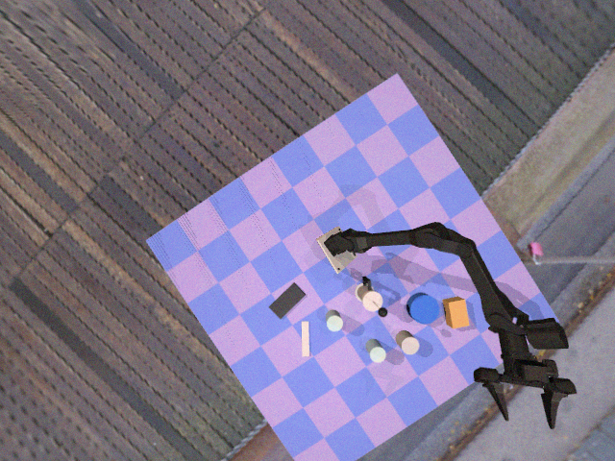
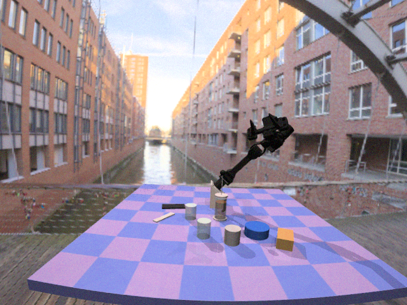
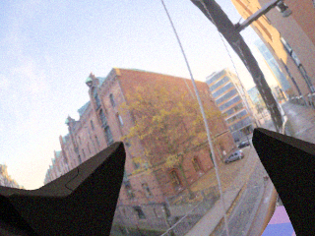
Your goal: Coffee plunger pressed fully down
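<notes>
Now: the coffee press 29 cm behind my gripper tip, 9 cm to the right of it and 42 cm below it. Round my gripper tip: blue disc: 8 cm behind, 6 cm to the left, 54 cm below.
</notes>
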